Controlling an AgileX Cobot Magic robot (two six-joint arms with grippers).
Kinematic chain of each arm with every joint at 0, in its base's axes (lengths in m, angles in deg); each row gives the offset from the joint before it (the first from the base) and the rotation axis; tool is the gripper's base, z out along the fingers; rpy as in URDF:
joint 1: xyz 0 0 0.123 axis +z
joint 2: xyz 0 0 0 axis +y
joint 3: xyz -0.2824 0 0.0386 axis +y
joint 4: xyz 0.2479 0 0.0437 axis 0.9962 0 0.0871
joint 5: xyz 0 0 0 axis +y
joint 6: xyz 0.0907 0 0.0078 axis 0.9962 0 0.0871
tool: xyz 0 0 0 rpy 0 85 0
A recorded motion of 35 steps. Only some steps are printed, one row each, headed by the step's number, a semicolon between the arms.
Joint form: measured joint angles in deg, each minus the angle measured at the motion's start. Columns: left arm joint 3, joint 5, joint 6, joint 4, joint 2, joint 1; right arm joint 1, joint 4, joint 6, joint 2, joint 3, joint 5.
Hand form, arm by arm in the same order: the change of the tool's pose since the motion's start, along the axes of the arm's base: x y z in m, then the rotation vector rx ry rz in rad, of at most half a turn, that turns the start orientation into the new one. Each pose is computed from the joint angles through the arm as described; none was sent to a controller.
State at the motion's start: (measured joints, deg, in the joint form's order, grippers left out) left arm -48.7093 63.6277 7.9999 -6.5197 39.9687 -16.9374; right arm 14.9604 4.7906 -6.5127 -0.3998 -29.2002 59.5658
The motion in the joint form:
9: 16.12 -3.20 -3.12 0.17 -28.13 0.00; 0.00 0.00 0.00 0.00 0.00 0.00
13: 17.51 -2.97 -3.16 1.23 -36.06 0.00; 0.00 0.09 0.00 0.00 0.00 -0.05
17: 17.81 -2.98 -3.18 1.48 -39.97 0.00; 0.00 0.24 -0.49 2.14 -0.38 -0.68
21: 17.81 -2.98 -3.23 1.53 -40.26 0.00; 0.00 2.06 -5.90 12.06 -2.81 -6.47
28: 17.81 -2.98 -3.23 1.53 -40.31 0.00; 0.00 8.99 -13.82 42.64 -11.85 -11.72
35: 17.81 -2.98 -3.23 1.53 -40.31 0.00; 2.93 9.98 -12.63 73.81 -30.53 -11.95
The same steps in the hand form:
9: -0.0790 0.0246 -0.0497 -0.1135 -0.2368 0.0434; 0.0000 0.0000 0.0000 0.0000 0.0000 0.0000
13: -0.0991 0.0322 -0.0555 -0.1319 -0.3468 0.0481; 0.0000 0.0001 0.0001 0.0015 -0.0005 0.0008
17: -0.1092 0.0357 -0.0572 -0.1483 -0.4080 0.0494; 0.0054 0.0017 0.0030 -0.0082 0.0167 0.0051
21: -0.1100 0.0360 -0.0573 -0.1497 -0.4127 0.0502; 0.0334 0.0111 0.0213 -0.0638 0.0248 0.0533
28: -0.1101 0.0360 -0.0573 -0.1500 -0.4136 0.0502; 0.1301 0.0446 0.0368 -0.1174 0.2834 0.1548
35: -0.1101 0.0360 -0.0573 -0.1500 -0.4136 0.0502; 0.2484 0.0910 0.0331 -0.1376 0.5012 0.1969

